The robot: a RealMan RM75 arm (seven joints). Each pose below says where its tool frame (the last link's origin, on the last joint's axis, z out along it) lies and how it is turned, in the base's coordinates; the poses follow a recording.
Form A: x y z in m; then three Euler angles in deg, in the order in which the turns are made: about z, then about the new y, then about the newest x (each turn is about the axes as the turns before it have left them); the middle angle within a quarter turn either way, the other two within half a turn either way.
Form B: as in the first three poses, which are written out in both.
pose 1, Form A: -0.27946, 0.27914, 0.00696, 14.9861, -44.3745, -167.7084
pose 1, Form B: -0.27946, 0.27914, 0.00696, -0.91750, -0.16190, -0.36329, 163.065
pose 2, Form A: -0.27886, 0.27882, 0.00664, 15.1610, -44.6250, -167.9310
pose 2, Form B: -0.27886, 0.27882, 0.00664, -0.91654, -0.16268, -0.36535, 163.185
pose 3, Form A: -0.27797, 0.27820, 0.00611, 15.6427, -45.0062, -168.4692
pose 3, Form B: -0.27797, 0.27820, 0.00611, -0.91491, -0.16489, -0.36845, 163.469
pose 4, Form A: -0.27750, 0.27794, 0.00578, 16.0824, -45.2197, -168.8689
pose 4, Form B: -0.27750, 0.27794, 0.00578, -0.91383, -0.16714, -0.37012, 163.652
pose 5, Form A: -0.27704, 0.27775, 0.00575, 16.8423, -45.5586, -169.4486
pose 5, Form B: -0.27704, 0.27775, 0.00575, -0.91201, -0.17137, -0.37266, 163.867
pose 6, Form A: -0.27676, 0.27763, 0.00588, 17.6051, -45.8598, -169.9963
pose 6, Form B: -0.27676, 0.27763, 0.00588, -0.91027, -0.17567, -0.37489, 164.049
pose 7, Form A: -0.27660, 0.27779, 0.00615, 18.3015, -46.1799, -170.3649
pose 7, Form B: -0.27660, 0.27779, 0.00615, -0.90848, -0.18003, -0.37716, 164.087
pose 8, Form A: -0.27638, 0.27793, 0.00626, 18.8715, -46.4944, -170.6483
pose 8, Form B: -0.27638, 0.27793, 0.00626, -0.90681, -0.18364, -0.37943, 164.092
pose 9, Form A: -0.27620, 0.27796, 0.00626, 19.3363, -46.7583, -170.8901
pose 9, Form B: -0.27620, 0.27796, 0.00626, -0.90541, -0.18652, -0.38136, 164.102
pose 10, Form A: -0.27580, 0.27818, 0.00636, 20.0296, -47.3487, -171.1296
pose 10, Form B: -0.27580, 0.27818, 0.00636, -0.90260, -0.19124, -0.38568, 163.978
